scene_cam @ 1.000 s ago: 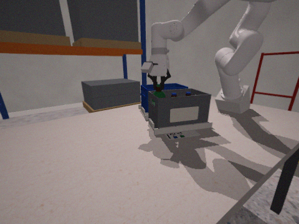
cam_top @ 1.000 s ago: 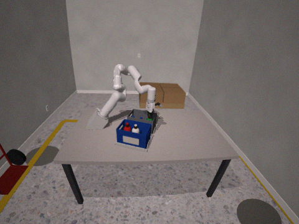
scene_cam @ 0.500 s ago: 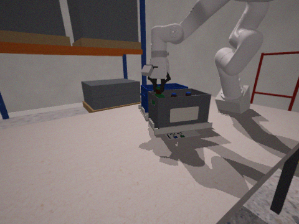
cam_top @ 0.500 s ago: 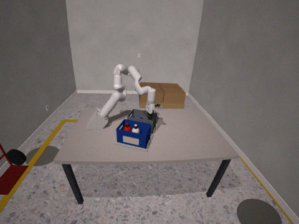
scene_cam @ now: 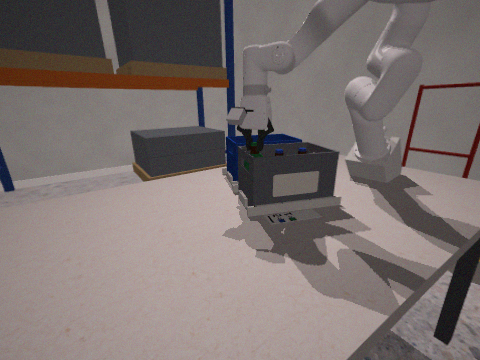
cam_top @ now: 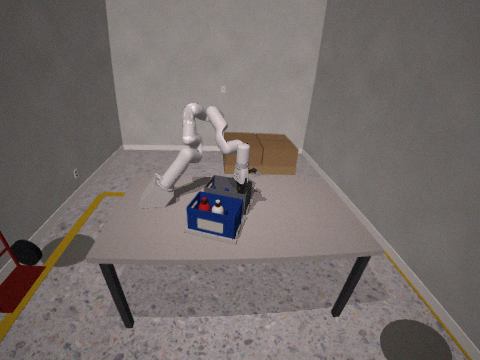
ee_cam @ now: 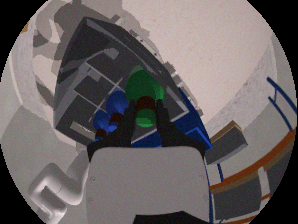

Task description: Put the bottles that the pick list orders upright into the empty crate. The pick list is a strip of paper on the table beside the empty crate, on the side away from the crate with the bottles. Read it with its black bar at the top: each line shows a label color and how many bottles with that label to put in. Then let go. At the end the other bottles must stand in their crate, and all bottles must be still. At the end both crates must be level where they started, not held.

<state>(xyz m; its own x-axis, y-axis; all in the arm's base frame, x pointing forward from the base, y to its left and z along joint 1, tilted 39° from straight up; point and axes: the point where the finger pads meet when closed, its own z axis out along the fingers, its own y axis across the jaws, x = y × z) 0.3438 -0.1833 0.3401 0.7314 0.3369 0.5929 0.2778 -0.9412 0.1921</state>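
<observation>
My hand is 7 cm above the green-label bottle. Round my hand: blue crate (17 cm behind, 14 cm to the right, 10 cm below); then white-capped bottle (15 cm behind, 9 cm to the right, 10 cm below); then grey crate (6 cm behind, 8 cm to the left, 10 cm below).
</observation>
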